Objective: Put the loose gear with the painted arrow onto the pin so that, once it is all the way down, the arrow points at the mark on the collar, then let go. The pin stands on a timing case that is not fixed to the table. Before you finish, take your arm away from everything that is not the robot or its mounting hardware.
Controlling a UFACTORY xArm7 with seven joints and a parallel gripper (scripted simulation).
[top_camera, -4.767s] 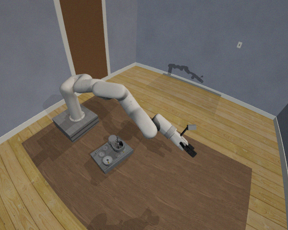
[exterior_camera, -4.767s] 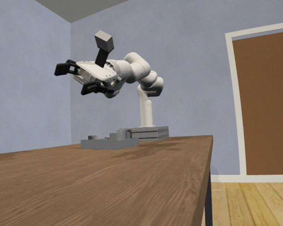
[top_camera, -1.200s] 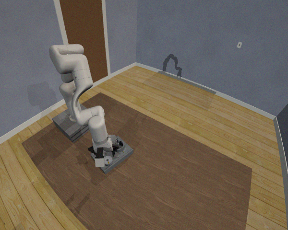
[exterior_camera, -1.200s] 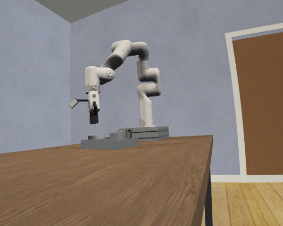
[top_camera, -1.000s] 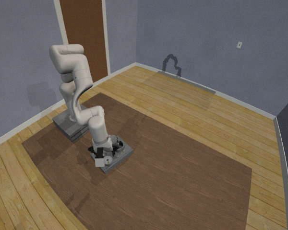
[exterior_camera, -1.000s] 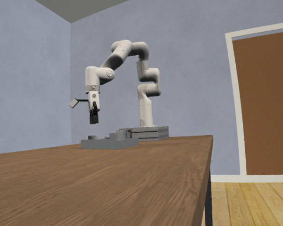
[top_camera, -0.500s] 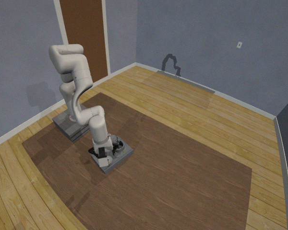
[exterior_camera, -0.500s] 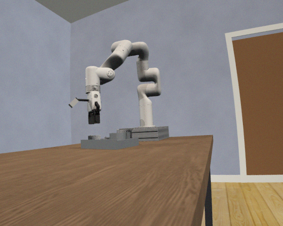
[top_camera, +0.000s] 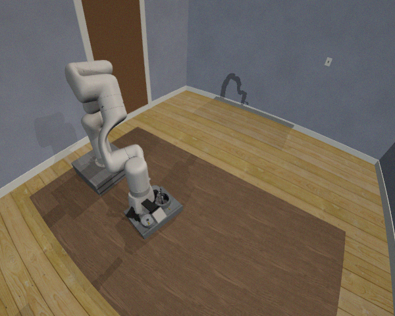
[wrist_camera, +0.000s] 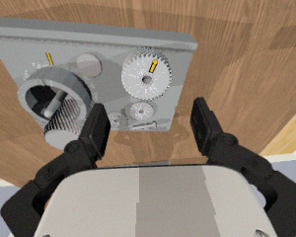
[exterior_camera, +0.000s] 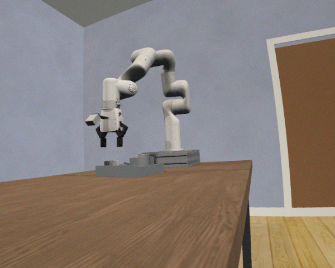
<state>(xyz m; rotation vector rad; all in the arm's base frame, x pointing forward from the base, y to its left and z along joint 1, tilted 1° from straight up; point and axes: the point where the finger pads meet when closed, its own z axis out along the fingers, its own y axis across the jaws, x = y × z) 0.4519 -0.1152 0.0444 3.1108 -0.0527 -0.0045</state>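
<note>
My hand is 80 mm above the gear. Round my hand: short peg: 110 mm behind, 10 mm to the left, 90 mm below.
</note>
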